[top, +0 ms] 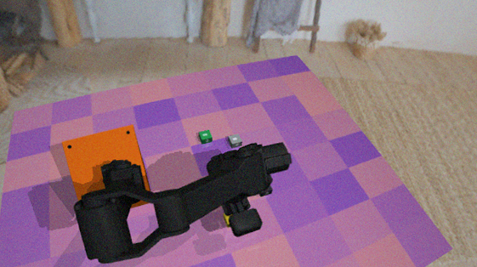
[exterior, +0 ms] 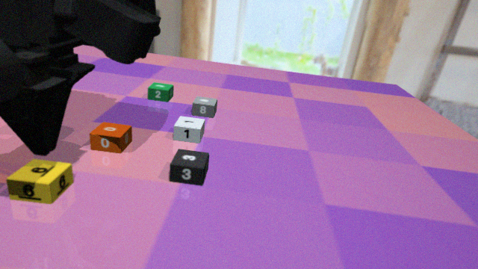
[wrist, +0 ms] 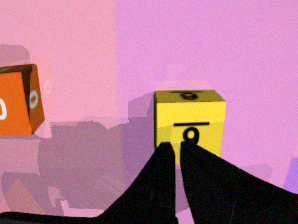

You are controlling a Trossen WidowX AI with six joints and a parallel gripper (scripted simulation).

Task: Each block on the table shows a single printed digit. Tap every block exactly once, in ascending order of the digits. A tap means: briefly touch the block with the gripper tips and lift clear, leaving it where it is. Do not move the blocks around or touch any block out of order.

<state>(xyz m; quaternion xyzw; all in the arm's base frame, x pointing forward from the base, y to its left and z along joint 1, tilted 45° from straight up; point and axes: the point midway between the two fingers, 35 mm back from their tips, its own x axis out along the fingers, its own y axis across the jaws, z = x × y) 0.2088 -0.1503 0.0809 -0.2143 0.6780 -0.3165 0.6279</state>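
Now: the yellow block 20 mm below my gripper tip and 10 mm to the right of it. Also, from my gripper tip: white 1 block 120 mm to the left, 110 mm ahead, 20 mm below; then orange 0 block 80 mm to the left, 30 mm ahead, 20 mm below; then black 3 block 120 mm ahead, 30 mm to the left, 20 mm below.
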